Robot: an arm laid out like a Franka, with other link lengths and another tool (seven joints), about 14 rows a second.
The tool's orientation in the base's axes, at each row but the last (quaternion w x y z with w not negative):
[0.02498, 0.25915, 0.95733, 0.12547]
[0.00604, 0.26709, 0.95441, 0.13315]
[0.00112, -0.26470, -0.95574, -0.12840]
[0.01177, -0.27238, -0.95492, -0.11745]
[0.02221, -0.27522, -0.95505, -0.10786]
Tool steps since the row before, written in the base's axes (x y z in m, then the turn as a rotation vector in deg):
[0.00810, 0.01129, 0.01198, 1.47, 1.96, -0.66]
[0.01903, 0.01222, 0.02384, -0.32, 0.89, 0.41]
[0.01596, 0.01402, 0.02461, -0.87, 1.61, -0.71]
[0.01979, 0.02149, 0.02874, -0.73, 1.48, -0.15]
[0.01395, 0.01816, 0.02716, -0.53, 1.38, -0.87]
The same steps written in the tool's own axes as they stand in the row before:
[-0.00112, 0.01642, -0.00811, -0.30, 2.19, 1.25]
[-0.00864, 0.02585, -0.01835, 0.75, 0.67, -0.20]
[-0.00491, 0.02570, -0.01930, 1.51, 0.72, 1.03]
[-0.00324, 0.03432, -0.02216, 1.37, 0.81, 0.46]
[0.00040, 0.02765, -0.02230, 1.08, 0.69, 1.14]

